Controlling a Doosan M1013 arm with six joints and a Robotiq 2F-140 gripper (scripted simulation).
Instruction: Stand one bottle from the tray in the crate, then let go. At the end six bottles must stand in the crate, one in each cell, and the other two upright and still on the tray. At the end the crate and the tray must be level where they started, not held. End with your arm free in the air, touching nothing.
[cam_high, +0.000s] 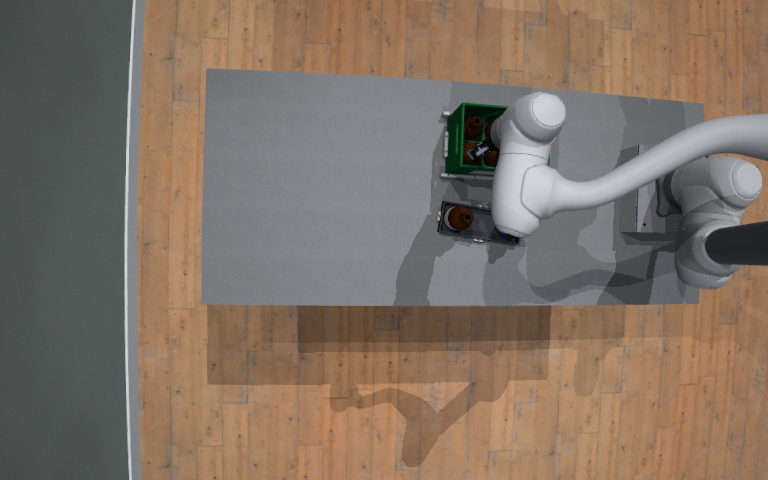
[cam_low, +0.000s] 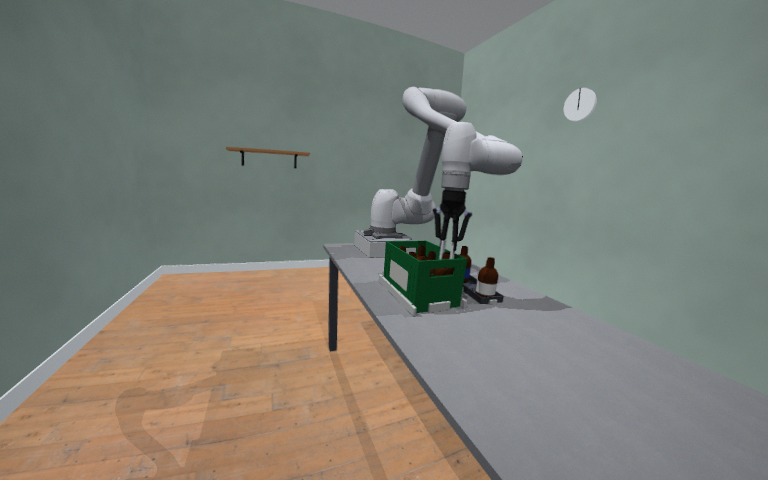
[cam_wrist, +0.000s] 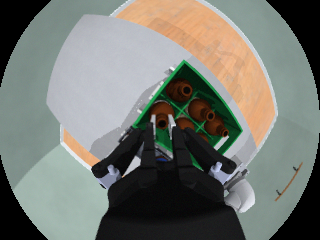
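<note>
The brown bottle is 90 mm below my hand. Round my hand: green crate 90 mm behind, 30 mm to the right, 110 mm below; dark tray 50 mm behind, 210 mm to the left, 180 mm below.
</note>
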